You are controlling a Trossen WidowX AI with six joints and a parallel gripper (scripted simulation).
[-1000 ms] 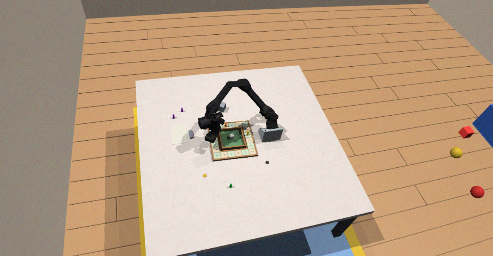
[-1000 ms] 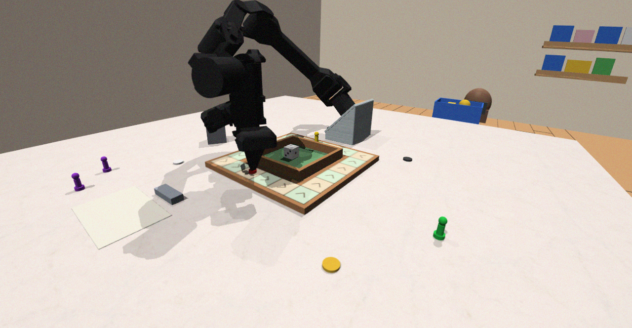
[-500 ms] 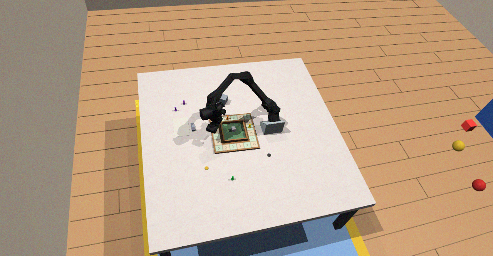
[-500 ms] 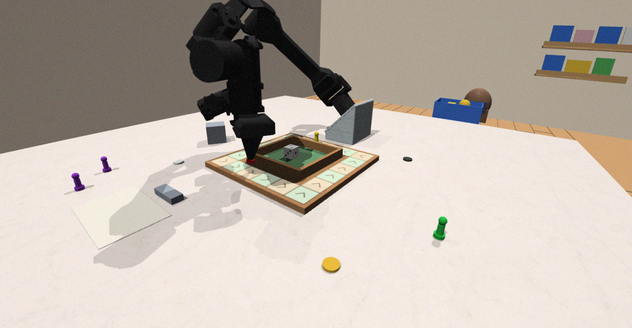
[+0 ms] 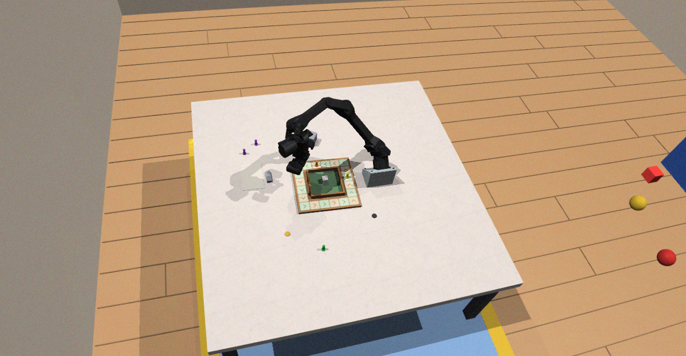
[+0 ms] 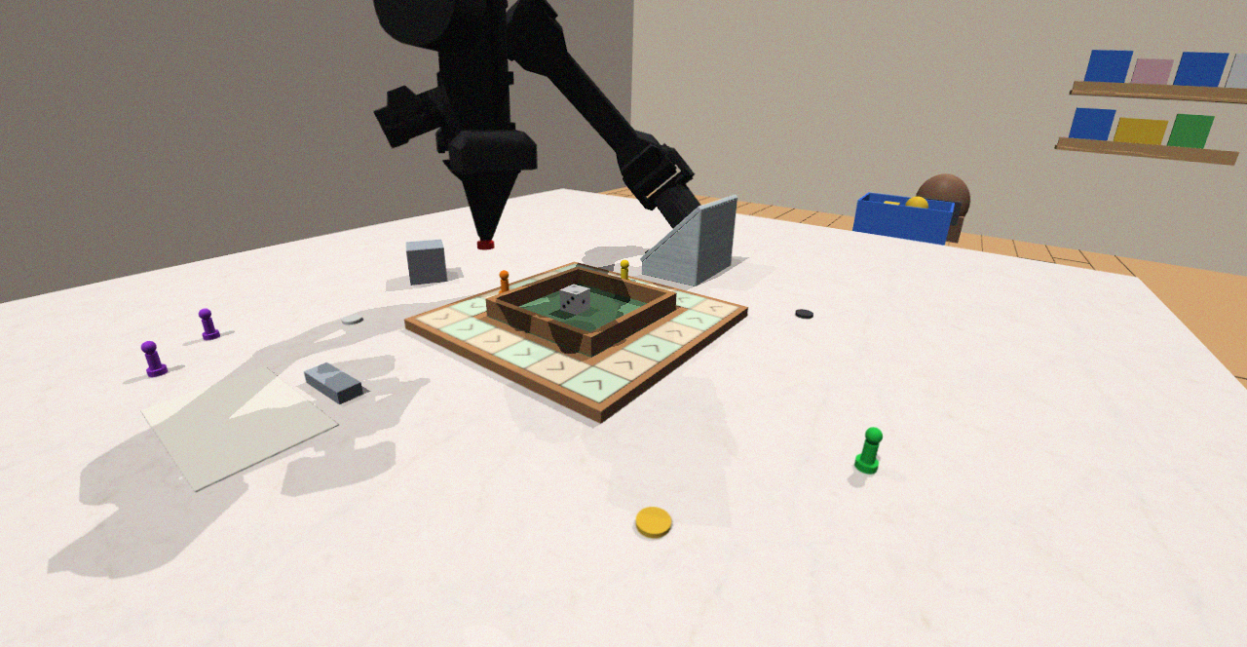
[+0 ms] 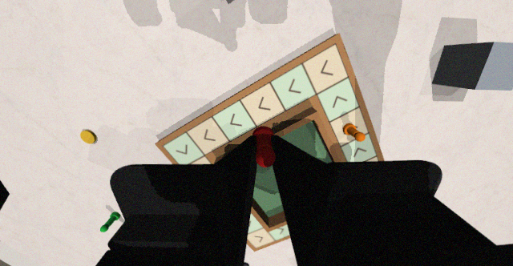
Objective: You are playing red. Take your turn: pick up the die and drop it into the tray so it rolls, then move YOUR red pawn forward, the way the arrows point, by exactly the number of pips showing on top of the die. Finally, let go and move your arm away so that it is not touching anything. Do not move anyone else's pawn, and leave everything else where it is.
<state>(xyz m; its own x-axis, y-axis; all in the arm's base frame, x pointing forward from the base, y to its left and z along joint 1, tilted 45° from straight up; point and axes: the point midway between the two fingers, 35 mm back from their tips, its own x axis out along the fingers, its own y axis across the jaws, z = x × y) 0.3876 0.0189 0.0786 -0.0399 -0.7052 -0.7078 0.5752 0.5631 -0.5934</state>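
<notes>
Right now the green tray is 11 cm below my gripper tip, 11 cm behind it and 3 cm to the left of it. The rest, counted from my gripper tip: yellow pawn 23 cm behind, 9 cm below, 2 cm to the left; red pawn 1 cm above; orange pawn 10 cm behind, 9 cm below, 8 cm to the right.
</notes>
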